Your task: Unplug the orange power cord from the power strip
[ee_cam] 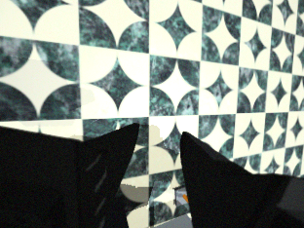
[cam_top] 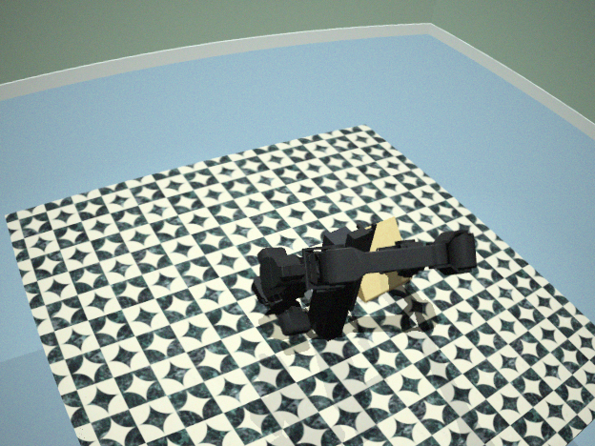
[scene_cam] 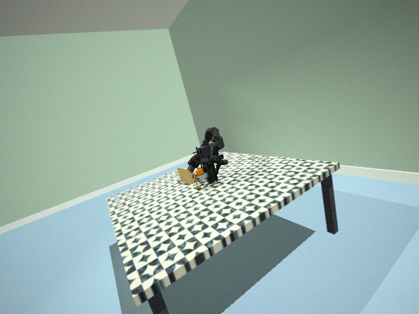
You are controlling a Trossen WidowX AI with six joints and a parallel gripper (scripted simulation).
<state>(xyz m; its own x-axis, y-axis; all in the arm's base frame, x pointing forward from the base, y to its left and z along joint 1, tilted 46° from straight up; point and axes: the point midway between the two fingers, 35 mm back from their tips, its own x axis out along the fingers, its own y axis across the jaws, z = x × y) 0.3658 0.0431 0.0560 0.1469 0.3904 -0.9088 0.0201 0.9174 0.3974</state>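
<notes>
My gripper tip is now 14 cm past the orange plug, 3 cm to the left of it and 2 cm below it. Round my gripper tip: tall black box 15 cm behind, 6 cm to the left, 6 cm above.
</notes>
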